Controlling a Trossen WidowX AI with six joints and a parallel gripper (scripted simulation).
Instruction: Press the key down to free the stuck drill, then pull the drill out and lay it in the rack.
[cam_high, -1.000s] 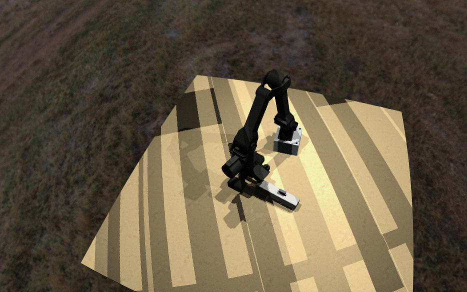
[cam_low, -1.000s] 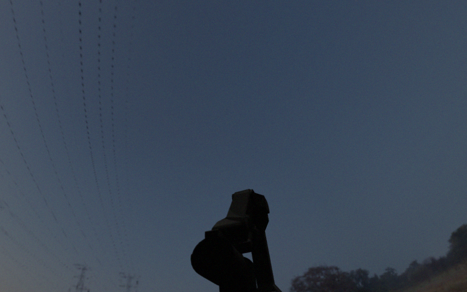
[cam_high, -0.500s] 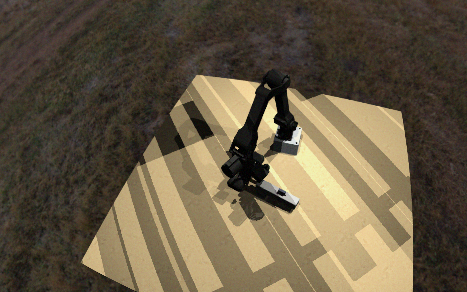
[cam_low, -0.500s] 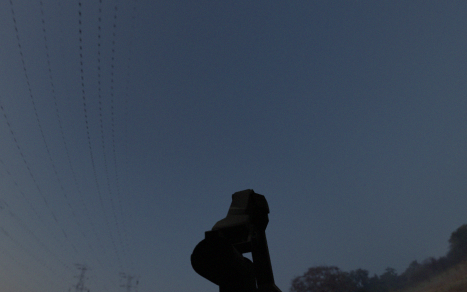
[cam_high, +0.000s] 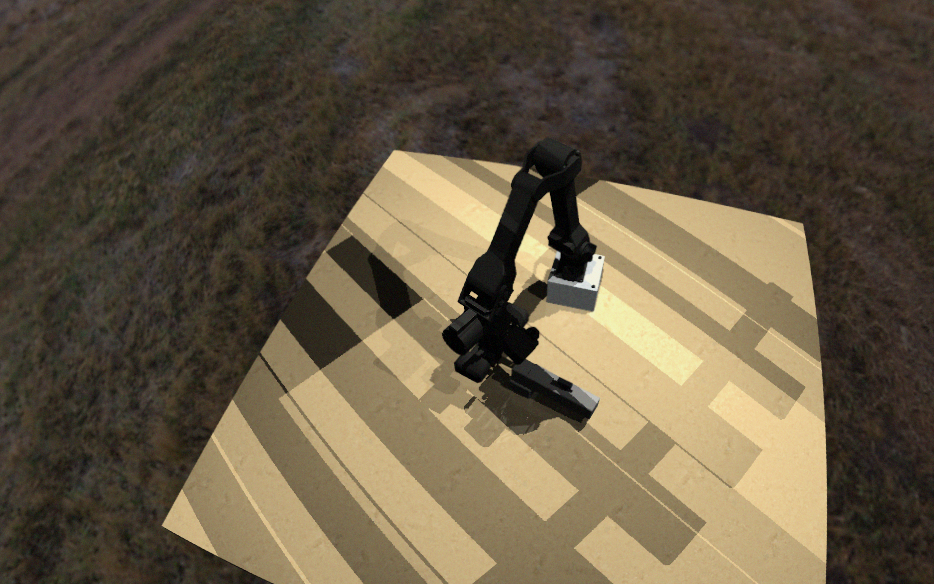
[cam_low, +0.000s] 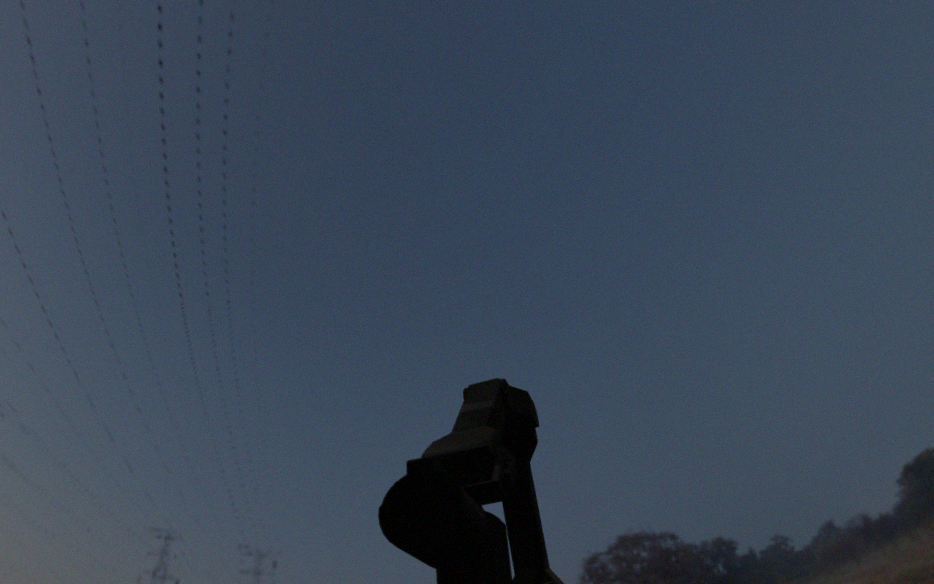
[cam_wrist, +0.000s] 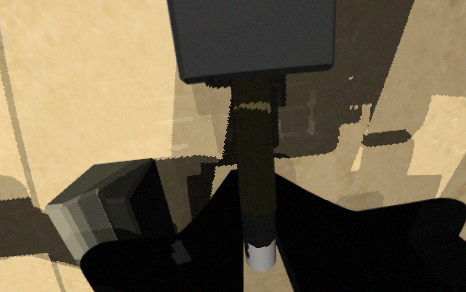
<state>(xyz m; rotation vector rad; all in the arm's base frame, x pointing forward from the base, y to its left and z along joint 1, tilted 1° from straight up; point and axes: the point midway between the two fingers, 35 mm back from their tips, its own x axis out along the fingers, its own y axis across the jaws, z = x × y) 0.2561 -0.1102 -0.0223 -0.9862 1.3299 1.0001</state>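
My gripper tip is now 10 mm short of the drill, 40 mm to the right of it and 30 mm below it. The rest, counted from my gripper tip: grey housing (40 mm ahead, 130 mm to the left, 20 mm above); dark key (50 mm ahead, 160 mm to the left, 30 mm above); grey rack (80 mm behind).
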